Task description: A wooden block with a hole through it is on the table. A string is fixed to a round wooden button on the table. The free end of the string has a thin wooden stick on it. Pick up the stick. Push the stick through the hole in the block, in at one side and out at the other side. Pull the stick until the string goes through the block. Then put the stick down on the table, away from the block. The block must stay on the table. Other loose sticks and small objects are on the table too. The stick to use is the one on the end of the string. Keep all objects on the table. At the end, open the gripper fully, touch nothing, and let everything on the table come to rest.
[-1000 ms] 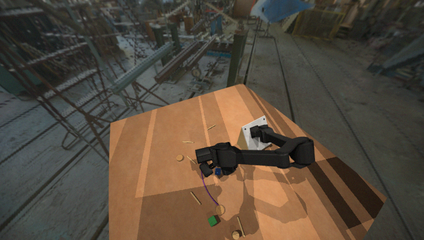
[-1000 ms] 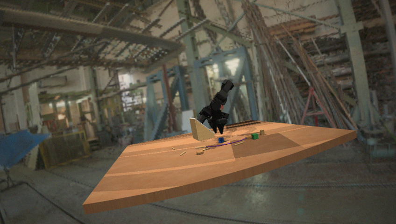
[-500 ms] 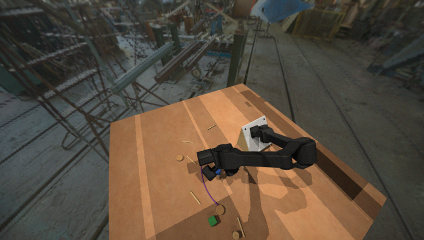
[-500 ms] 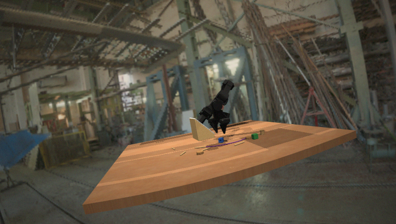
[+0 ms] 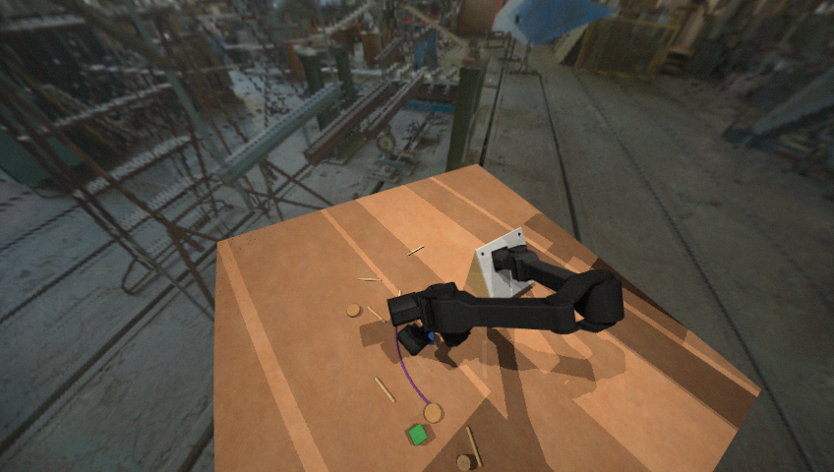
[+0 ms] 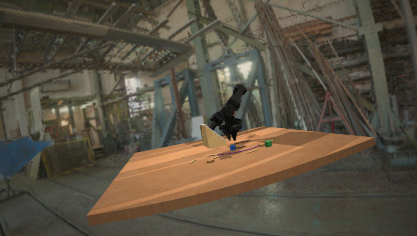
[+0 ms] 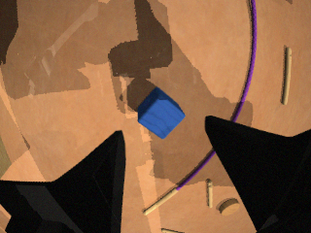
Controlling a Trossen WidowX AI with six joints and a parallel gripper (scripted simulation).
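Now: gripper tip 40 mm above the blue block and 10 mm to the left of it. Round my gripper tip: round wooden button: 160 mm to the left, 80 mm ahead, 50 mm below; then green cube: 180 mm to the left, 130 mm ahead, 40 mm below; then thin stick: 140 mm to the right, 60 mm below, 40 mm ahead.
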